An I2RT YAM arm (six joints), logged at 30 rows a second.
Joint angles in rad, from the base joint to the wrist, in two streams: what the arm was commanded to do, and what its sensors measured. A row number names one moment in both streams.
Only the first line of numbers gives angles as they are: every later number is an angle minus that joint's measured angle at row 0.
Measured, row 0:
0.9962 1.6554 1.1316 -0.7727 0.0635 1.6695
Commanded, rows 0 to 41:
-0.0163 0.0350 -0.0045 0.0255 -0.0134 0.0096
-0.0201 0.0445 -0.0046 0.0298 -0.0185 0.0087
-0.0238 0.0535 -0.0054 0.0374 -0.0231 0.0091
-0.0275 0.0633 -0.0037 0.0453 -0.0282 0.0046
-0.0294 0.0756 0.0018 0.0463 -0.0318 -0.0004
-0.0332 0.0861 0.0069 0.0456 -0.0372 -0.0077
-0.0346 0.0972 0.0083 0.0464 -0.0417 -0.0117
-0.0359 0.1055 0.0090 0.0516 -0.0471 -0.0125
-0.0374 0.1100 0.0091 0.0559 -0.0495 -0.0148
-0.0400 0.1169 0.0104 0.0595 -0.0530 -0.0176
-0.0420 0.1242 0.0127 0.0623 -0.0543 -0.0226
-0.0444 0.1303 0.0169 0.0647 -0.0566 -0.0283
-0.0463 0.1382 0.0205 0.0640 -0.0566 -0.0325
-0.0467 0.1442 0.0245 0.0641 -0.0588 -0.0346
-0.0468 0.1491 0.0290 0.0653 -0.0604 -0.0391
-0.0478 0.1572 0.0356 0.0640 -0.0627 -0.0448
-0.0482 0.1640 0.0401 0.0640 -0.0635 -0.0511
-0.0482 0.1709 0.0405 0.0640 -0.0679 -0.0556
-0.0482 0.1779 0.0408 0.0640 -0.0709 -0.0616
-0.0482 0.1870 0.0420 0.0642 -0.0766 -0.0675
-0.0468 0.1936 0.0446 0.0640 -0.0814 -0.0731
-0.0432 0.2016 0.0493 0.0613 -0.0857 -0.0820
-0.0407 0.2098 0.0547 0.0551 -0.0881 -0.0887
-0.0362 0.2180 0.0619 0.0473 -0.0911 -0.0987
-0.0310 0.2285 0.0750 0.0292 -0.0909 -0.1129
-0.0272 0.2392 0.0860 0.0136 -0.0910 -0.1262
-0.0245 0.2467 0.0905 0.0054 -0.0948 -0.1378
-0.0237 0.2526 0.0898 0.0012 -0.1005 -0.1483
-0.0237 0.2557 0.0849 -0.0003 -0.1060 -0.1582
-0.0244 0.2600 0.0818 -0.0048 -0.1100 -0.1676
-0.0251 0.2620 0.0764 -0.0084 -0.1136 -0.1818
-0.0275 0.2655 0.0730 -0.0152 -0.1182 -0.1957
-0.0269 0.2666 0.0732 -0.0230 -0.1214 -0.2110
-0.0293 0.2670 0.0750 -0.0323 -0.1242 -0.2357
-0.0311 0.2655 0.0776 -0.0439 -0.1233 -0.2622
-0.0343 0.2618 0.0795 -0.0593 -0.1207 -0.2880
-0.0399 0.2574 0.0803 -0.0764 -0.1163 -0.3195
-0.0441 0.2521 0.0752 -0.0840 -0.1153 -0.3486
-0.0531 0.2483 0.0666 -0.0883 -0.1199 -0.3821
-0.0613 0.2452 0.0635 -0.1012 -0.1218 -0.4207
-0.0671 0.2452 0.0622 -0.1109 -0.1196 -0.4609
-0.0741 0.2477 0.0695 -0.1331 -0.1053 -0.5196
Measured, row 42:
-0.0545 0.2197 0.0893 -0.0129 -0.1179 -0.3616
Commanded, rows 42 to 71:
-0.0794 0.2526 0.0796 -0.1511 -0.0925 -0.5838
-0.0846 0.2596 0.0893 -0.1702 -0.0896 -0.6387
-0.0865 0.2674 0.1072 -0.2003 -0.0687 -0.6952
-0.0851 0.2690 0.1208 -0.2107 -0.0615 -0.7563
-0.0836 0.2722 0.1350 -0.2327 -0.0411 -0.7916
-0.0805 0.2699 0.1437 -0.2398 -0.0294 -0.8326
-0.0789 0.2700 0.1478 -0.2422 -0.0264 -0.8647
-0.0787 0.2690 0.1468 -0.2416 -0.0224 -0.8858
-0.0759 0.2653 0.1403 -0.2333 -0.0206 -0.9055
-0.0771 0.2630 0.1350 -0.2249 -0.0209 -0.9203
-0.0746 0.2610 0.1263 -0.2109 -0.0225 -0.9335
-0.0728 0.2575 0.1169 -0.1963 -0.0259 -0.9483
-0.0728 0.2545 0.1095 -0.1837 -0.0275 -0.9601
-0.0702 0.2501 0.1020 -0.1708 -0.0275 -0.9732
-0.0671 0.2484 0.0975 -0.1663 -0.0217 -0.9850
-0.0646 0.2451 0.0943 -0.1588 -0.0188 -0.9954
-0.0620 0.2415 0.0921 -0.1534 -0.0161 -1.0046
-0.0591 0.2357 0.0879 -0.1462 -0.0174 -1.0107
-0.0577 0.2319 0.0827 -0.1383 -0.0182 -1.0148
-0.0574 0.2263 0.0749 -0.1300 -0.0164 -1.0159
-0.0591 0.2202 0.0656 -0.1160 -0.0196 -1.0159
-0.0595 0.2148 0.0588 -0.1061 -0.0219 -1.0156
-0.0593 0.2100 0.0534 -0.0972 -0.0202 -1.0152
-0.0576 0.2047 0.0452 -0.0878 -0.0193 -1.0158
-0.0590 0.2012 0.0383 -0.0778 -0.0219 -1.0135
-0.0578 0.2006 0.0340 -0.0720 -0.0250 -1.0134
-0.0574 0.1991 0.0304 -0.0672 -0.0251 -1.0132
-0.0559 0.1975 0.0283 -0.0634 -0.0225 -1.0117
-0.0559 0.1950 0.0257 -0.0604 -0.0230 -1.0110
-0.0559 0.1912 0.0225 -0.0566 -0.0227 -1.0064
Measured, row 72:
-0.0629 0.1938 0.0557 -0.0858 -0.0328 -0.9983
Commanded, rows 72 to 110:
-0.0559 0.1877 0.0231 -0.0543 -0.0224 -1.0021
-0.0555 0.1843 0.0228 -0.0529 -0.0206 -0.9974
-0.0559 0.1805 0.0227 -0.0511 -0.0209 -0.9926
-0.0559 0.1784 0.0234 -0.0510 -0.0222 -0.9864
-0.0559 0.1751 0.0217 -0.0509 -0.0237 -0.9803
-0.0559 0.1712 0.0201 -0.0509 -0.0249 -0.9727
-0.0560 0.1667 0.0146 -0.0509 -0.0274 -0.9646
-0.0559 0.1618 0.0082 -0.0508 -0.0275 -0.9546
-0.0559 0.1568 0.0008 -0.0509 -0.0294 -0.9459
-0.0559 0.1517 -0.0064 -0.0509 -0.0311 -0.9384
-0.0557 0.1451 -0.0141 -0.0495 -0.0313 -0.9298
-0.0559 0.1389 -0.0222 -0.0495 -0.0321 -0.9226
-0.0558 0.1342 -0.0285 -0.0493 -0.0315 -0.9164
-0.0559 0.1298 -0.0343 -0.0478 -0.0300 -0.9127
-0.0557 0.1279 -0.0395 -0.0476 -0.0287 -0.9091
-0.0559 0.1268 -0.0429 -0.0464 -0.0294 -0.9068
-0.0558 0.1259 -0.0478 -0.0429 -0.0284 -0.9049
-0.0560 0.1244 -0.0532 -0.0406 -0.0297 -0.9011
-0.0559 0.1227 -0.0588 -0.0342 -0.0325 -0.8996
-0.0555 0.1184 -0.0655 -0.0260 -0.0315 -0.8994
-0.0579 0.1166 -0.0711 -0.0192 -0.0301 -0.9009
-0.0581 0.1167 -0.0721 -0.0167 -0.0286 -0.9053
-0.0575 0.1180 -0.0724 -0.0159 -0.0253 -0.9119
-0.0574 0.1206 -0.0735 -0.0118 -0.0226 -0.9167
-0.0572 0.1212 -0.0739 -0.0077 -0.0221 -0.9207
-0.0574 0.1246 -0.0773 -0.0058 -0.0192 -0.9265
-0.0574 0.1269 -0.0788 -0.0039 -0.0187 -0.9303
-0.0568 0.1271 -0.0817 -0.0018 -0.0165 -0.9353
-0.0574 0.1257 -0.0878 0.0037 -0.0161 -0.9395
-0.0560 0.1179 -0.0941 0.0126 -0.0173 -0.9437
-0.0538 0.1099 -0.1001 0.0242 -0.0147 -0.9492
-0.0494 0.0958 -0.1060 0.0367 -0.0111 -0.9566
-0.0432 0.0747 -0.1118 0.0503 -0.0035 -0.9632
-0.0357 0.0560 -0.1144 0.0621 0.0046 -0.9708
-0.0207 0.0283 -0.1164 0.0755 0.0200 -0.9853
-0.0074 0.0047 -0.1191 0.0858 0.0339 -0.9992
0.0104 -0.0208 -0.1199 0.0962 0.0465 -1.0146
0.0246 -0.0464 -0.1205 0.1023 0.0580 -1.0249
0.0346 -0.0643 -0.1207 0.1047 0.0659 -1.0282
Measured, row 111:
0.0046 0.0027 -0.1174 0.0618 0.0057 -0.9830
